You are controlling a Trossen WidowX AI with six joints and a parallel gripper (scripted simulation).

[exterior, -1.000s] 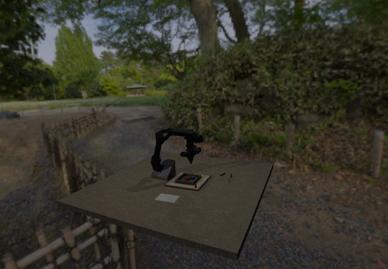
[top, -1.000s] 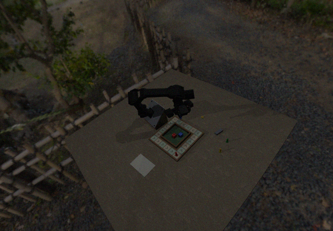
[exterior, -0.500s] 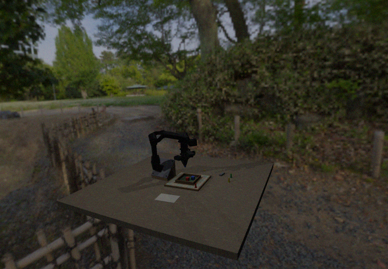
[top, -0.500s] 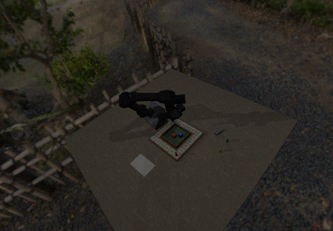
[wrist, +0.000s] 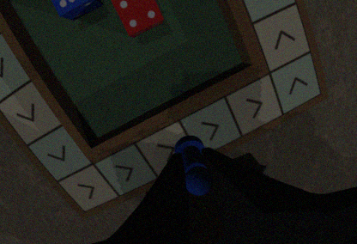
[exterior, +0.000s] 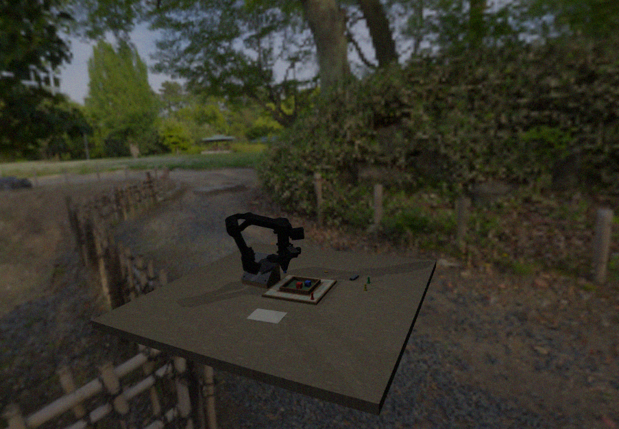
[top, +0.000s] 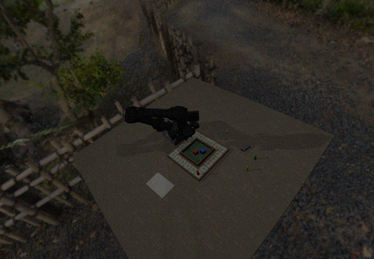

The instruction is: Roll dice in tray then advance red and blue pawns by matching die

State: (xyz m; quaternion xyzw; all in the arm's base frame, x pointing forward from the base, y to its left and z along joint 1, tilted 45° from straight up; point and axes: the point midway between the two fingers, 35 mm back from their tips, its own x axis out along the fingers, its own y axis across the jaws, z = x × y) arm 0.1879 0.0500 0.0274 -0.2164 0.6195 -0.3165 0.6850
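The green tray is 8 cm below my gripper tip, 8 cm ahead of it and 2 cm to the left of it. From my gripper tip the other things lie so: white sheet (29 cm to the right, 11 cm ahead, 9 cm below); blue pawn (1 cm above); red pawn (21 cm ahead, 8 cm to the right, 6 cm below).
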